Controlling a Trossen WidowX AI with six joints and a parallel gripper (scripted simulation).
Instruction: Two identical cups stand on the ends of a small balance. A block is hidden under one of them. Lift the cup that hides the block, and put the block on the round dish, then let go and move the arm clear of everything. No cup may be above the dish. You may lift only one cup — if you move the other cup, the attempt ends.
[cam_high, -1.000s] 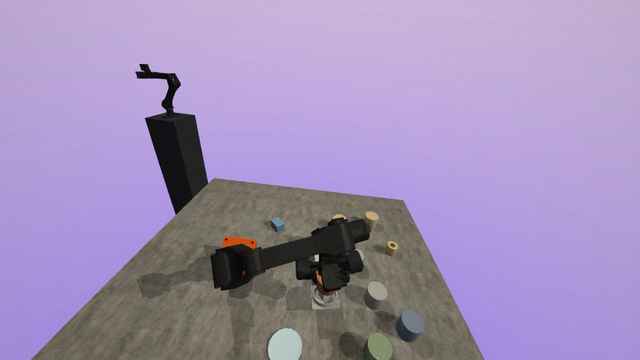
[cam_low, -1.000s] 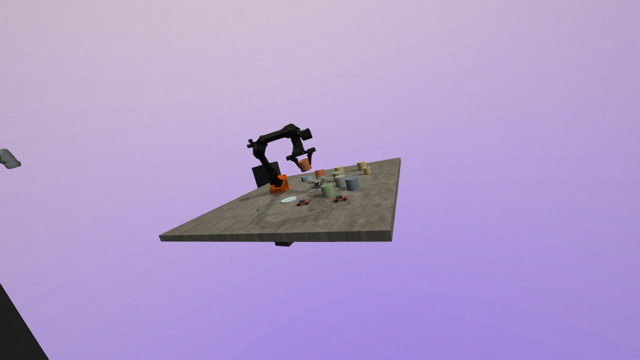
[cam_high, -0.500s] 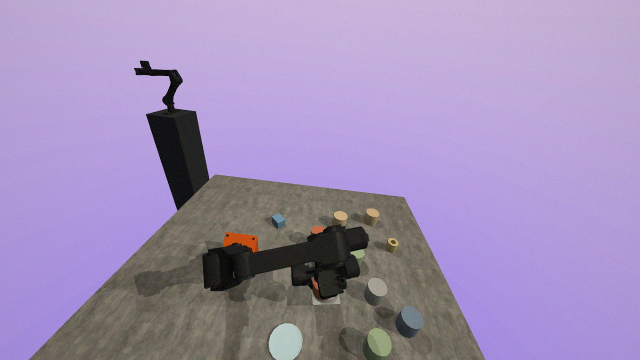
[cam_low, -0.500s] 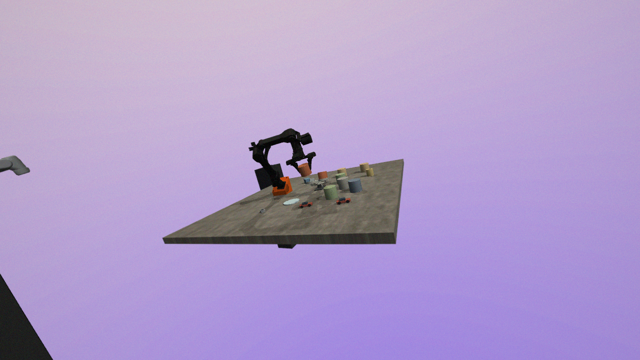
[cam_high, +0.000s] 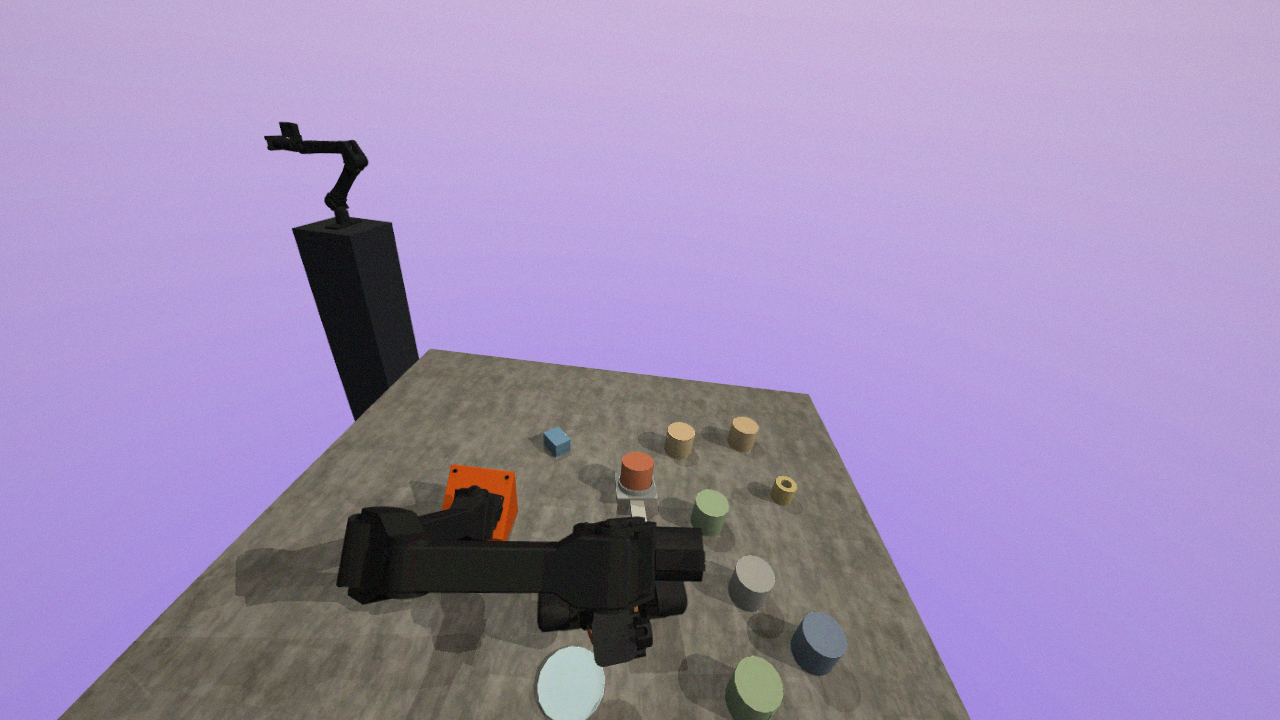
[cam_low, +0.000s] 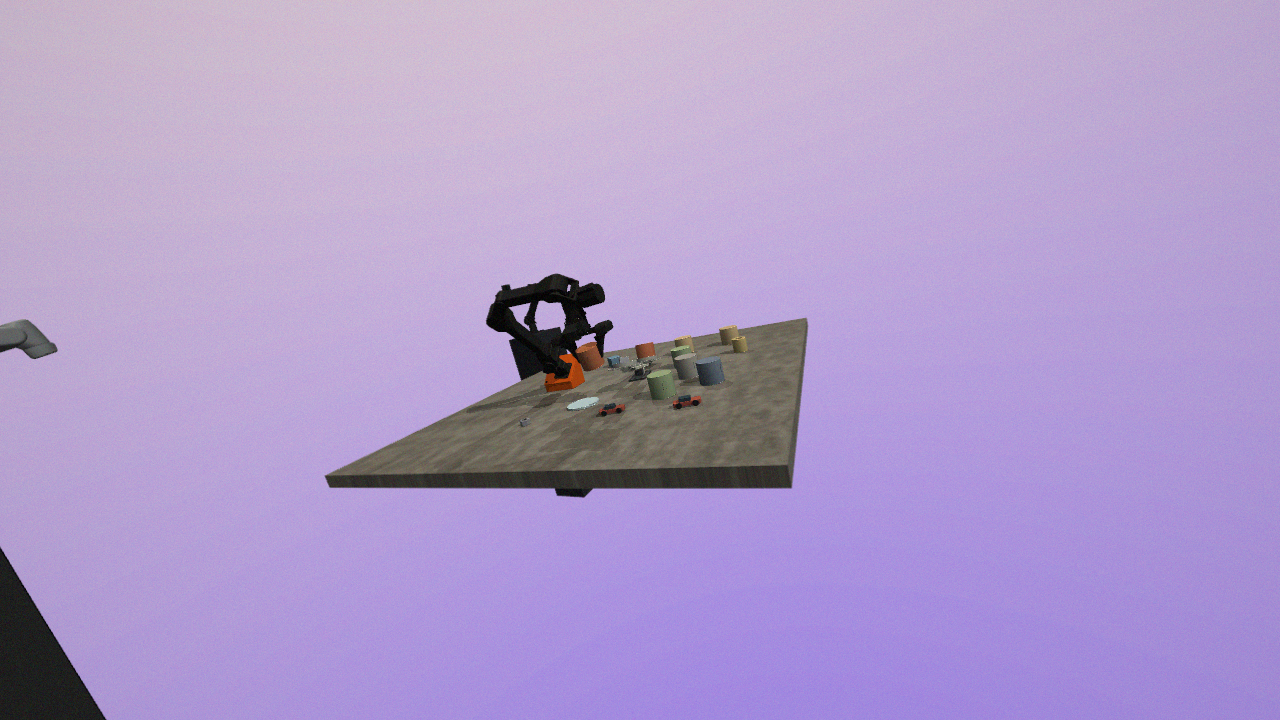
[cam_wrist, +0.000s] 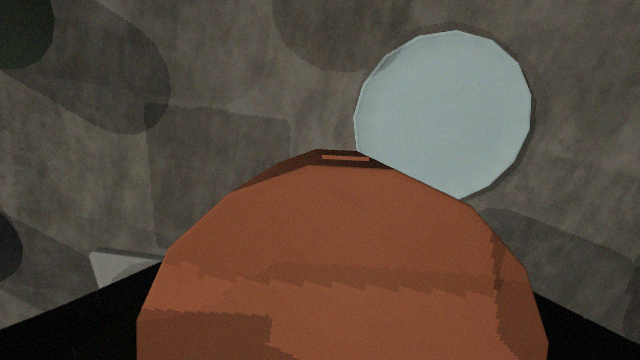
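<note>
Now: gripper tip 5 cm short of the grey block, 10 cm to the right of it and 4 cm above it. Round my gripper tip: nut 16 cm behind, 18 cm to the right, 12 cm below; balance beam 2 cm ahead, 22 cm to the left, 9 cm below; pale blue round dish 5 cm behind, 4 cm to the right, 13 cm below.
</note>
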